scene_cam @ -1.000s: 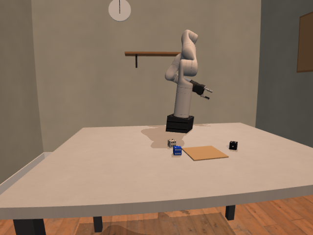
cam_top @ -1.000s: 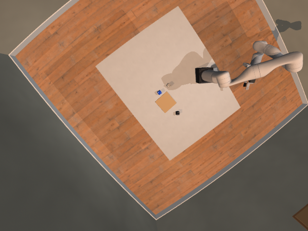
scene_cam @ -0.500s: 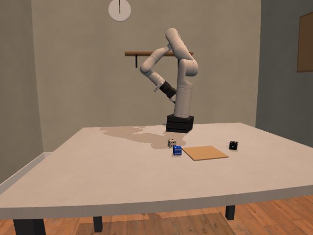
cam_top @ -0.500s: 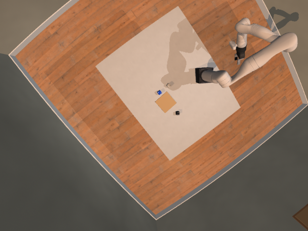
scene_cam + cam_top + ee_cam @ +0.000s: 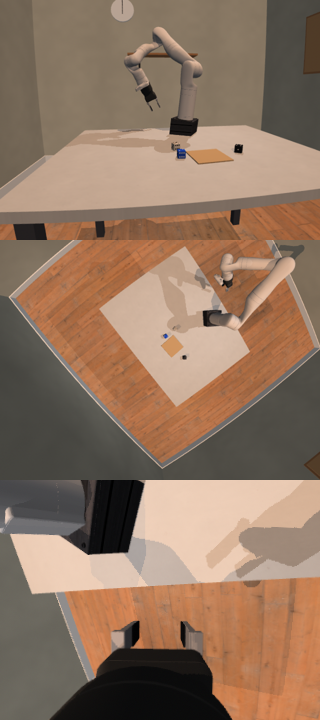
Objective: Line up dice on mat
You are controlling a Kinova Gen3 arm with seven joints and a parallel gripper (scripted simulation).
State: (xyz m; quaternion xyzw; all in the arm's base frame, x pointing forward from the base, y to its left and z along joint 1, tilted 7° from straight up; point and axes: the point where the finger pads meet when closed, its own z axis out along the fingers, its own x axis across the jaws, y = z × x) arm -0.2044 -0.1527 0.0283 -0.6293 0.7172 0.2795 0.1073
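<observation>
My hand is 50 cm short of the white die, 1 cm to the right of it and 13 cm above it. Also, from my hand: mat: 61 cm ahead, 11 cm to the left, 14 cm below; blue die: 60 cm ahead, 1 cm to the left, 13 cm below.
</observation>
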